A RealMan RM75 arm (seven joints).
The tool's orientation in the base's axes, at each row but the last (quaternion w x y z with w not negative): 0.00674 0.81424 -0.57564 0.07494; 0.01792 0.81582 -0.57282 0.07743; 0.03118 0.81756 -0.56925 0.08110; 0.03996 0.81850 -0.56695 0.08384; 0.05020 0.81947 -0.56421 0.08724; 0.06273 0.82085 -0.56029 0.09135; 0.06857 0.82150 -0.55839 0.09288; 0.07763 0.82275 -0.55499 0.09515; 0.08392 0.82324 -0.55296 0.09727
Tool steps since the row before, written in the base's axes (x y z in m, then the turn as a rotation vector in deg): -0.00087 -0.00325 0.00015 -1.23 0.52 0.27; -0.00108 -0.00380 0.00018 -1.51 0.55 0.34; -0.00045 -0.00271 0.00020 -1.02 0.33 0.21; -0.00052 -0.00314 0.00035 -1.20 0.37 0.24; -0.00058 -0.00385 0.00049 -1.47 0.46 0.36; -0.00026 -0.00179 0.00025 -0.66 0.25 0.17; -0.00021 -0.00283 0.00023 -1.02 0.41 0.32; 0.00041 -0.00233 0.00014 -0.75 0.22 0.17; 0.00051 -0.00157 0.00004 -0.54 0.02 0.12
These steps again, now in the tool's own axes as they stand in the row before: 0.00278 0.00190 0.00007 -0.85 0.96 -0.46; 0.00321 0.00231 0.00016 -0.96 1.21 -0.56; 0.00239 0.00136 0.00015 -0.62 0.83 -0.35; 0.00278 0.00159 0.00011 -0.71 0.98 -0.41; 0.00342 0.00191 0.00017 -0.86 1.20 -0.56; 0.00159 0.00089 0.00010 -0.42 0.52 -0.27; 0.00254 0.00124 0.00037 -0.66 0.80 -0.48; 0.00228 0.00049 0.00044 -0.43 0.62 -0.27; 0.00160 0.00012 0.00038 -0.19 0.50 -0.16
